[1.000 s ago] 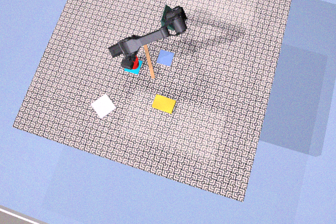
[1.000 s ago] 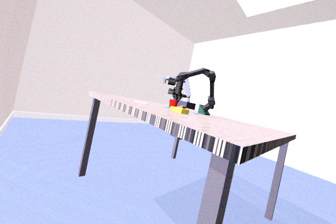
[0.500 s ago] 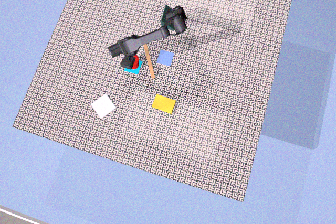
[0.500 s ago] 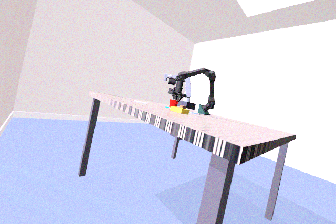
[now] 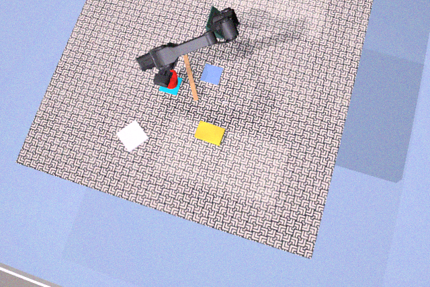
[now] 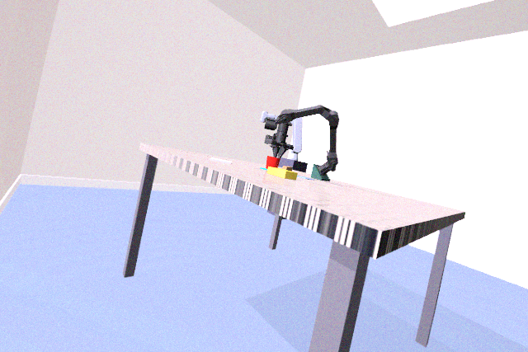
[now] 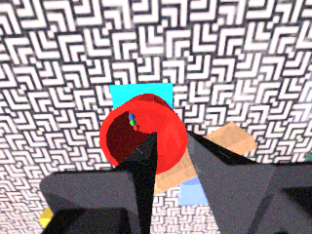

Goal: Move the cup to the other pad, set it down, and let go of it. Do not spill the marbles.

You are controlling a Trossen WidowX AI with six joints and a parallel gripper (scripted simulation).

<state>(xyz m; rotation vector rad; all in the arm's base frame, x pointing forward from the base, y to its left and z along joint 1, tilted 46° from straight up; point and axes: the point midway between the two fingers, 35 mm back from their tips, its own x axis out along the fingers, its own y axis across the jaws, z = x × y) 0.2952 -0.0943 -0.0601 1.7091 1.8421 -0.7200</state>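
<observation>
The red cup lies 30 mm ahead of my gripper tip and 30 mm below it. The rest, counted from my gripper tip: pale blue pad: 70 mm behind, 160 mm to the left, 70 mm below; then cyan pad: 30 mm ahead, 70 mm below; then thin wooden bar: 20 mm behind, 80 mm to the left, 50 mm below.
</observation>
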